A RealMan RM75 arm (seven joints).
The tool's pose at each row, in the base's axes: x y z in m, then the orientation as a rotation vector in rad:
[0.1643 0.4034 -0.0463 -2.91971 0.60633 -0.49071]
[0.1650 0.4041 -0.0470 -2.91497 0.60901 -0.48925]
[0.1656 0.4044 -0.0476 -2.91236 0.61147 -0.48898]
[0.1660 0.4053 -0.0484 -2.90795 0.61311 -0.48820]
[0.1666 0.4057 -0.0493 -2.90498 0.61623 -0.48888]
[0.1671 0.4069 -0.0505 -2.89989 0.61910 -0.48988]
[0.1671 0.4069 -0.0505 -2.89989 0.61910 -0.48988]
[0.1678 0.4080 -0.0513 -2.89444 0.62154 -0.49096]
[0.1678 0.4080 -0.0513 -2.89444 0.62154 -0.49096]
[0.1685 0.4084 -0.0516 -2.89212 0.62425 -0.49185]
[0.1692 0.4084 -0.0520 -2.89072 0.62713 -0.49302]
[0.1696 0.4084 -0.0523 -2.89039 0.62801 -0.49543]
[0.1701 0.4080 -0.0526 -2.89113 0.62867 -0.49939]
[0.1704 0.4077 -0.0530 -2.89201 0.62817 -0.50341]
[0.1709 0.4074 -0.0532 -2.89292 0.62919 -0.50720]
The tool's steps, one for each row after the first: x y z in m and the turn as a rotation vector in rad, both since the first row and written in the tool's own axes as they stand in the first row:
[0.0001 -0.0008 0.0009 0.00367 -0.00114 0.00306]
[0.0003 -0.0012 0.0017 0.00540 -0.00134 0.00531]
[0.0001 -0.0020 0.0026 0.00905 -0.00208 0.00761]
[0.0002 -0.0024 0.0037 0.01089 -0.00161 0.01031]
[-0.0002 -0.0035 0.0051 0.01477 -0.00111 0.01345]
[-0.0002 -0.0035 0.0051 0.01477 -0.00111 0.01345]
[-0.0003 -0.0046 0.0061 0.01911 -0.00061 0.01642]
[-0.0003 -0.0046 0.0061 0.01911 -0.00061 0.01642]
[0.0001 -0.0051 0.0066 0.02045 0.00003 0.01868]
[0.0006 -0.0053 0.0073 0.02087 0.00094 0.02075]
[0.0008 -0.0054 0.0077 0.02086 0.00260 0.02122]
[0.0013 -0.0052 0.0081 0.01989 0.00538 0.02115]
[0.0016 -0.0050 0.0086 0.01913 0.00811 0.02032]
[0.0021 -0.0048 0.0089 0.01789 0.01081 0.02043]

